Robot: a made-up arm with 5 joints. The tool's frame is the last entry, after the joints. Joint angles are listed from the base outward.
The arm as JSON. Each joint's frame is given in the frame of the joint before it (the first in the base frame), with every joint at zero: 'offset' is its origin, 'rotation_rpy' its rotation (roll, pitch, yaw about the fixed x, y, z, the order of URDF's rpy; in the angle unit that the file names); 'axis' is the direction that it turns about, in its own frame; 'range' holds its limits. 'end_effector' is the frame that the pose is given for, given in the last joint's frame.
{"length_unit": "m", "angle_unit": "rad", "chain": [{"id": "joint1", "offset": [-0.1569, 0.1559, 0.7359], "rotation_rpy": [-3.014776, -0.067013, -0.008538], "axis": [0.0, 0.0, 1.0], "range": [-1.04, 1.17]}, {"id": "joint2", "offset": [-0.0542, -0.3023, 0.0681], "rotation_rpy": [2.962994, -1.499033, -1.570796], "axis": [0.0, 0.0, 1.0], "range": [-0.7, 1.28]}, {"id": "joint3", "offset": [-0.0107, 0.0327, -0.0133], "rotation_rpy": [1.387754, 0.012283, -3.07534], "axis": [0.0, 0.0, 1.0], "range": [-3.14, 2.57]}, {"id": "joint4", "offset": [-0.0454, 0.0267, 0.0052], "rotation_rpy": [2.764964, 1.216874, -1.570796], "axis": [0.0, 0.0, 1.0], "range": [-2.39, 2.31]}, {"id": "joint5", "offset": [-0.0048, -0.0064, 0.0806], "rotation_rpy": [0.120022, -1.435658, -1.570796], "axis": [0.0, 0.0, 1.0], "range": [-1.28, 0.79]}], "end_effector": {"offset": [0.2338, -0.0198, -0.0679], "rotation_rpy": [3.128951, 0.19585, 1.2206]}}
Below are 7 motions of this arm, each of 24 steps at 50 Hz.
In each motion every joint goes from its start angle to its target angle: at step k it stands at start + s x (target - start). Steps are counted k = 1, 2, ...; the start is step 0. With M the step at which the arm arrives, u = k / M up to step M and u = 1 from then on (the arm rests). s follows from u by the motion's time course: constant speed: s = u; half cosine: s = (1 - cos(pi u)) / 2; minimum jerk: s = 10 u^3 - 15 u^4 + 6 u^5.
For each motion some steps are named. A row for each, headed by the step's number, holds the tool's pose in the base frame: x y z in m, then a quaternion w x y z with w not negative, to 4 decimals.
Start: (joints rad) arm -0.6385 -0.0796 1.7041 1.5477 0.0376
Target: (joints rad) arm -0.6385 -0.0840 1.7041 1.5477 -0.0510
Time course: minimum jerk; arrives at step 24
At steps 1, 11, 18, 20, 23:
1: -0.1202 0.3573 0.4504 0.7979 -0.4344 0.1375 -0.3945
11: -0.1233 0.3654 0.4489 0.8070 -0.4282 0.1436 -0.3805
18: -0.1270 0.3745 0.4476 0.8168 -0.4211 0.1504 -0.3645
20: -0.1276 0.3758 0.4475 0.8182 -0.4200 0.1514 -0.3622
23: -0.1278 0.3765 0.4474 0.8189 -0.4195 0.1519 -0.3611

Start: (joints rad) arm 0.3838 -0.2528 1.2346 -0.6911 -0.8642
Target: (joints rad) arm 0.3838 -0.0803 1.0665 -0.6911 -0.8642
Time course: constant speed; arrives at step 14
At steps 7, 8, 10, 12, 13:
7: -0.2090 0.5461 0.3938 0.7222 -0.5797 0.1301 0.3543
8: -0.2115 0.5499 0.3960 0.7249 -0.5739 0.1291 0.3585
10: -0.2166 0.5575 0.4007 0.7303 -0.5620 0.1274 0.3668
12: -0.2216 0.5651 0.4057 0.7357 -0.5499 0.1258 0.3749
13: -0.2240 0.5688 0.4083 0.7384 -0.5438 0.1250 0.3788

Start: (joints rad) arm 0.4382 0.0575 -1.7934 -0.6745 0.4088
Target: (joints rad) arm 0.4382 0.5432 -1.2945 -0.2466 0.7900
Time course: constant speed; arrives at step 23
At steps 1, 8, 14, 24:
1: -0.0065 0.3059 1.0126 0.5612 0.6288 -0.1722 -0.5099
8: 0.0835 0.3263 0.9724 0.6038 0.5795 -0.0349 -0.5463
14: 0.1481 0.3522 0.9179 0.6255 0.5218 0.0881 -0.5733
24: 0.2089 0.4031 0.8099 0.6302 0.4077 0.2733 -0.6016

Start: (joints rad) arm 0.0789 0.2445 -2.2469 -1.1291 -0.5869
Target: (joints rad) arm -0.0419 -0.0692 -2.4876 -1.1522 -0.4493
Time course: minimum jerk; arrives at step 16
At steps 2, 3, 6, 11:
2: -0.2185 0.3825 1.0698 0.6349 0.5520 -0.4507 -0.2982
3: -0.2229 0.3786 1.0687 0.6299 0.5568 -0.4516 -0.2989
6: -0.2526 0.3510 1.0592 0.5941 0.5903 -0.4552 -0.3023
11: -0.3160 0.2820 1.0218 0.5046 0.6731 -0.4478 -0.3029

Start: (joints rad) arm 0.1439 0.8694 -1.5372 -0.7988 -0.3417
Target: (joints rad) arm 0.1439 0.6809 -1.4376 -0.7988 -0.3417
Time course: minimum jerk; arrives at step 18
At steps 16, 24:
16: -0.0110 0.5861 1.0143 0.8840 0.4085 -0.1270 -0.1886
24: -0.0117 0.5864 1.0145 0.8840 0.4084 -0.1280 -0.1880

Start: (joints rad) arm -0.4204 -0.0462 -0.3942 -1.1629 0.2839
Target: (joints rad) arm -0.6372 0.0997 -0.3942 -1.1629 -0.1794
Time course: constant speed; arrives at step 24
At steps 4, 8, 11, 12, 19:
4: -0.4836 0.6941 0.7942 0.8299 0.1342 -0.5317 0.1030
8: -0.5135 0.6848 0.7764 0.8261 0.1245 -0.5264 0.1580
11: -0.5357 0.6756 0.7629 0.8211 0.1174 -0.5219 0.1991
12: -0.5431 0.6721 0.7584 0.8190 0.1150 -0.5202 0.2128
19: -0.5931 0.6420 0.7272 0.7988 0.0988 -0.5073 0.3078

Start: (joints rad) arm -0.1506 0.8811 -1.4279 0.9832 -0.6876
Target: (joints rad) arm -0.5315 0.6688 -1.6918 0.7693 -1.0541
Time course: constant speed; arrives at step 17
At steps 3, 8, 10, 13, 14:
3: -0.0026 0.4582 0.8681 0.3568 0.8268 0.4267 0.0835
8: -0.0575 0.4188 0.8928 0.3459 0.8477 0.3750 0.1452
10: -0.0794 0.4011 0.9001 0.3378 0.8554 0.3544 0.1692
13: -0.1116 0.3729 0.9079 0.3219 0.8660 0.3237 0.2040
14: -0.1221 0.3630 0.9097 0.3157 0.8693 0.3135 0.2151

